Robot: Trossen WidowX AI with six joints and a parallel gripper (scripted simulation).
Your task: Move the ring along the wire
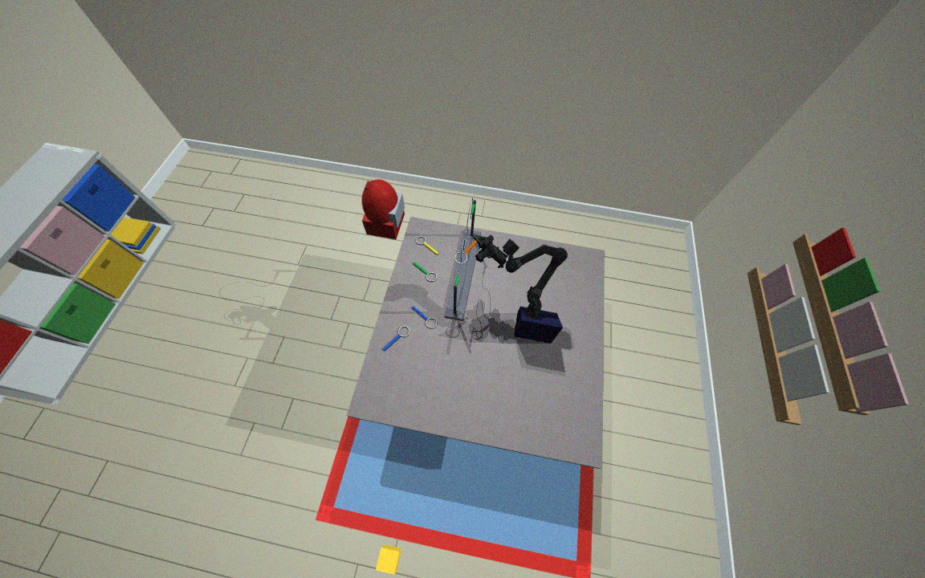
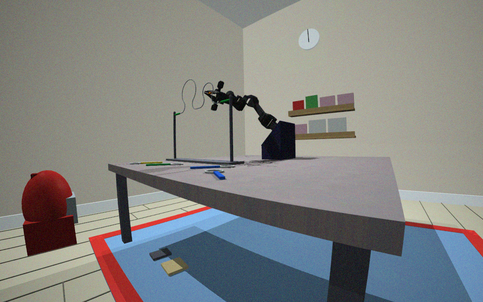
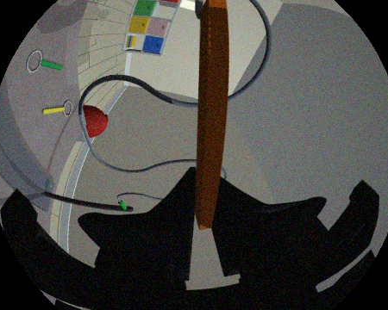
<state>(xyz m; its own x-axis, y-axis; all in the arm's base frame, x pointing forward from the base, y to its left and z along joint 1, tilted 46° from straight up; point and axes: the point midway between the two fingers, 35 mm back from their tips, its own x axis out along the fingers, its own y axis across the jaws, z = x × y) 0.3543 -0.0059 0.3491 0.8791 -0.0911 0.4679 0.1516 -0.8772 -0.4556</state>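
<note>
Now: gripper tip 90 mm to the right of the ring with orange handle, 20 mm above it and 10 mm short of it.
</note>
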